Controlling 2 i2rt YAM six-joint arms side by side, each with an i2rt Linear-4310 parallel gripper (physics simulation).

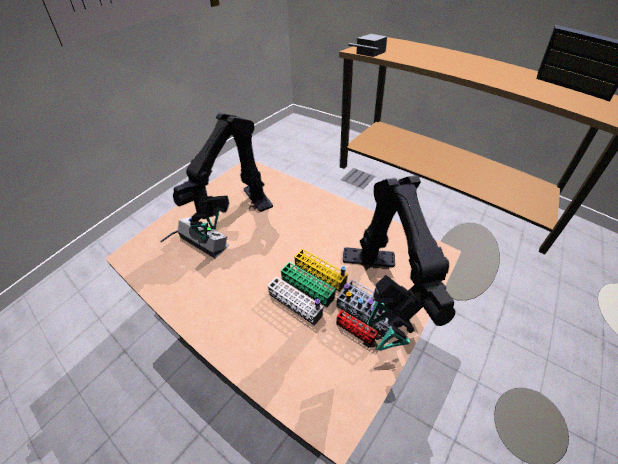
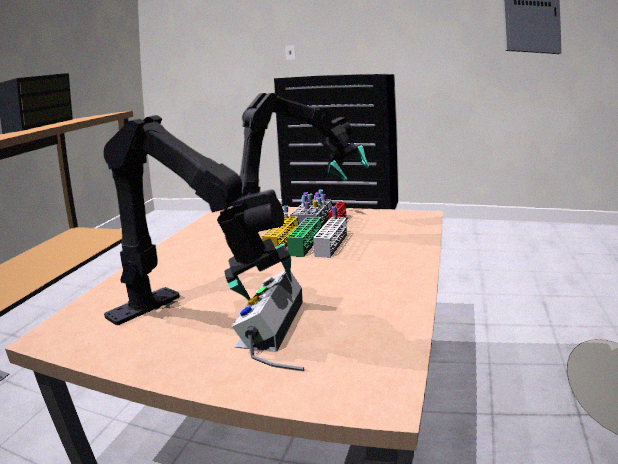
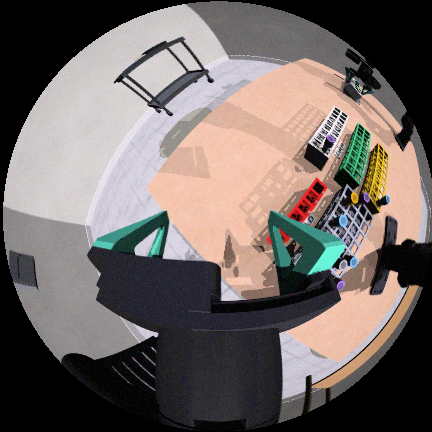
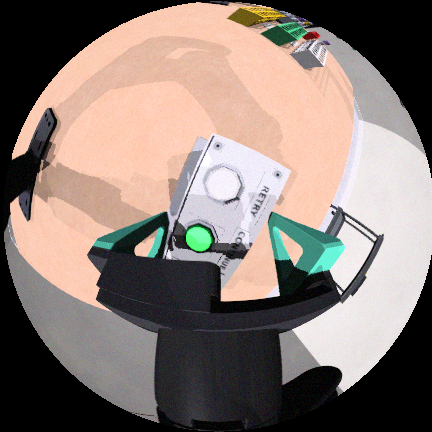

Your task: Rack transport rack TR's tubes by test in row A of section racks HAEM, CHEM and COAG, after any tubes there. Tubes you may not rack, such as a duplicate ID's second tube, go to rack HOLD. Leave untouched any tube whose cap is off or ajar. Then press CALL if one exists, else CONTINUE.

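Seen in the pictures: left gripper, between the fingertips: (image 1: pixel 373 336) (image 2: pixel 357 173) (image 3: pixel 218 215); right gripper, between the fingertips: (image 1: pixel 209 234) (image 4: pixel 218 216); left arm's base, origin of its link: (image 1: pixel 368 257) (image 3: pixel 386 256); right arm's base, origin of its link: (image 1: pixel 257 197) (image 2: pixel 142 306).
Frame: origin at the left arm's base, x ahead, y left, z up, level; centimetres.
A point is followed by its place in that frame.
Grey transport rack (image 1: pixel 340 300) {x 21.7, y -9.2, z 2.2 cm} (image 3: pixel 356 239) {x 17.5, y -1.7, z 3.0 cm} holds several tubes with purple, blue, orange and grey caps. Beside it are a red rack (image 1: pixel 352 325) {x 32.4, y -4.8, z 5.6 cm} (image 3: pixel 300 206) {x 31.0, y -5.3, z 1.4 cm}, a yellow rack (image 1: pixel 320 267) {x 8.0, y -17.7, z 1.4 cm} with one blue-capped tube (image 1: pixel 343 270) {x 14.0, y -9.3, z 8.9 cm}, a green rack (image 1: pixel 306 283) {x 16.7, y -21.5, z 2.9 cm} (image 2: pixel 297 246) {x 12.8, y -30.2, z 3.1 cm}, and a white rack (image 1: pixel 295 300) {x 25.6, y -23.7, z 5.5 cm} (image 2: pixel 322 247) {x 19.4, y -33.0, z 2.9 cm} with one purple-capped tube (image 1: pixel 317 302) {x 27.7, y -16.2, z 9.3 cm} (image 3: pixel 330 139) {x 27.3, y -16.0, z 9.4 cm}. My open right gripper (image 2: pixel 269 288) {x 1.1, y -63.0, z 5.5 cm} (image 4: pixel 218 216) {x 1.1, y -63.0, z 5.5 cm} straddles the button box (image 2: pixel 270 320) {x -0.9, y -77.2, z 6.0 cm} (image 4: pixel 250 165) {x 3.1, y -58.3, z 6.8 cm}. Its green CONTINUE button (image 4: pixel 199 238) {x -1.0, y -64.2, z 6.7 cm} looks lit; the white button (image 4: pixel 223 184) {x 0.8, y -59.7, z 7.0 cm} is by RETRY. My left gripper (image 2: pixel 357 172) {x 40.4, y 0.4, z 15.6 cm} (image 3: pixel 218 215) {x 40.4, y 0.4, z 15.6 cm} is open and empty, above the red rack's end.
Yellow (image 2: pixel 253 300) {x -3.3, y -69.9, z 7.1 cm} and blue (image 2: pixel 245 311) {x -5.4, y -74.5, z 7.2 cm} buttons sit farther along the box; their labels are unreadable. A cable (image 2: pixel 280 366) {x -0.8, y -85.3, z 0.4 cm} runs from the box's end onto the table (image 2: pixel 360 400) {x 10.3, y -98.9, z 0.0 cm}. A black drawer cabinet (image 2: pixel 385 150) stands behind the table, and a wooden bench (image 1: pixel 450 62) stands apart from it.
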